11 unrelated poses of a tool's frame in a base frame.
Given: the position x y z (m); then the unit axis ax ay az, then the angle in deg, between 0 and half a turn.
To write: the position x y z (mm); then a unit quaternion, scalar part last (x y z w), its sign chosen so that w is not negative. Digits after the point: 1 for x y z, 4 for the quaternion.
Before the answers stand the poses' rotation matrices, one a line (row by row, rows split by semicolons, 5 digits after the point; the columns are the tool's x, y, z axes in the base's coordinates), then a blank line. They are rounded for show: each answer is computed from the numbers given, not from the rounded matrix.
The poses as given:
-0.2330, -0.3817, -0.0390, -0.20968, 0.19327, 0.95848, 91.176
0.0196, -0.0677, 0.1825, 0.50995, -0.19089, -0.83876, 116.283
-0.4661, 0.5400, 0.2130, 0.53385, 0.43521, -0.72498, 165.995
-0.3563, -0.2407, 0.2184, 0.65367, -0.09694, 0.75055, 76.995
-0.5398, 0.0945, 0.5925, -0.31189, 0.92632, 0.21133, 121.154
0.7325, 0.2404, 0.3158, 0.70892, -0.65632, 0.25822, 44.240
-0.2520, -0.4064, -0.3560, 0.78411, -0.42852, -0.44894, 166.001
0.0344, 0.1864, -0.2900, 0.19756, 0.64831, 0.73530, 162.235
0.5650, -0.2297, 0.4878, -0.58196, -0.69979, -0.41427, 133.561
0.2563, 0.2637, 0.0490, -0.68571, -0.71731, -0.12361, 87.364
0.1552, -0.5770, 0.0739, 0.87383, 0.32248, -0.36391, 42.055
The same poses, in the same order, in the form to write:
0.02434 -0.99963 -0.01187; 0.91692 0.01760 0.39868; -0.39833 -0.02059 0.91701
-0.06761 0.61160 -0.78828; -0.89249 -0.39023 -0.22622; -0.44597 0.68824 0.57223
-0.40875 0.63322 -0.65723; 0.28232 -0.59709 -0.75085; -0.86788 -0.49246 0.06529
0.55616 -0.78040 0.28575; 0.68219 0.23232 -0.69329; 0.47466 0.58052 0.66159
-0.36974 -0.61922 0.69271; -0.25752 0.78464 0.56394; -0.89273 0.03012 -0.44958
0.85894 -0.31209 -0.40598; 0.04821 0.83858 -0.54265; 0.50980 0.44653 0.73533
0.24109 -0.55343 -0.79724; -0.77063 -0.60850 0.18936; -0.58992 0.56872 -0.57319
-0.87612 0.02570 0.48141; 0.47440 -0.13175 0.87039; 0.08580 0.99095 0.10323
-0.11706 0.98809 -0.09987; 0.38770 0.13805 0.91139; 0.91432 0.06797 -0.39924
0.49456 0.59272 -0.63569; 0.34576 0.53686 0.76957; 0.79741 -0.60039 0.06057
0.93912 0.31632 0.13413; -0.17120 0.76928 -0.61555; -0.29789 0.55511 0.77660

-233.0, -381.7, -39.0, -0.1498, 0.1381, 0.6847, 0.6998
19.6, -67.7, 182.5, 0.4331, -0.1621, -0.7124, 0.5278
-466.1, 540.0, 213.0, 0.5299, 0.4320, -0.7196, 0.1219
-356.3, -240.7, 218.4, 0.4069, -0.0603, 0.4672, 0.7826
-539.8, 94.5, 592.5, -0.2717, 0.8068, 0.1841, 0.4913
732.5, 240.4, 315.8, 0.2669, -0.2471, 0.0972, 0.9264
-252.0, -406.4, -356.0, 0.7783, -0.4253, -0.4456, 0.1219
34.4, 186.4, -290.0, 0.1952, 0.6405, 0.7265, 0.1544
565.0, -229.7, 487.8, -0.5348, -0.6431, -0.3807, 0.3943
256.3, 263.7, 49.0, -0.4736, -0.4954, -0.0854, 0.7232
155.2, -577.0, 73.9, 0.3135, 0.1157, -0.1306, 0.9334

